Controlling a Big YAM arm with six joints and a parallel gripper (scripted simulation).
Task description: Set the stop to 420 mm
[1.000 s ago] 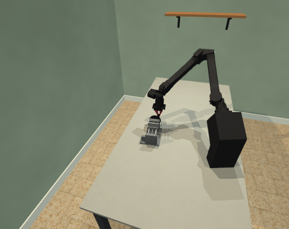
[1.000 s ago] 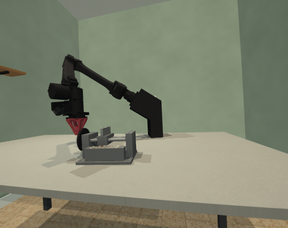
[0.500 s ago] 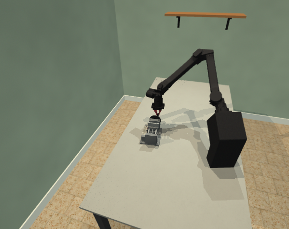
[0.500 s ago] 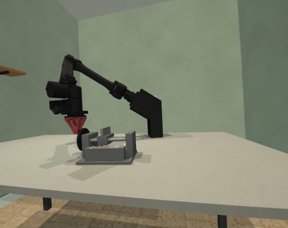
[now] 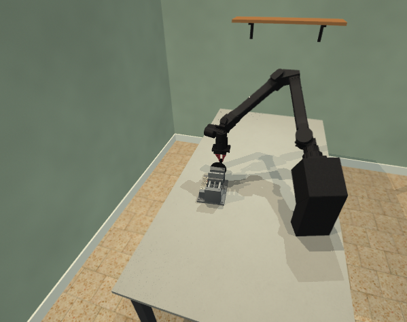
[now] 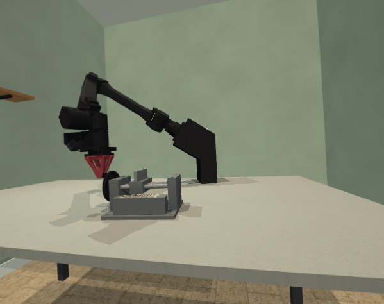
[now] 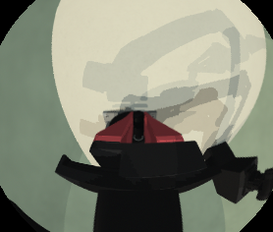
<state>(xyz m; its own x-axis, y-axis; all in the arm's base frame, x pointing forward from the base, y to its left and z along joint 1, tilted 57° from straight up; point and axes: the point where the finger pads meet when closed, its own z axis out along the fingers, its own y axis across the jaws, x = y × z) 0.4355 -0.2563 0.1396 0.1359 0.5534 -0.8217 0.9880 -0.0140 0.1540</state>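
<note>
My gripper is now 40 mm short of the sliding stop block, 140 mm to the right of it and 20 mm above it.
</note>
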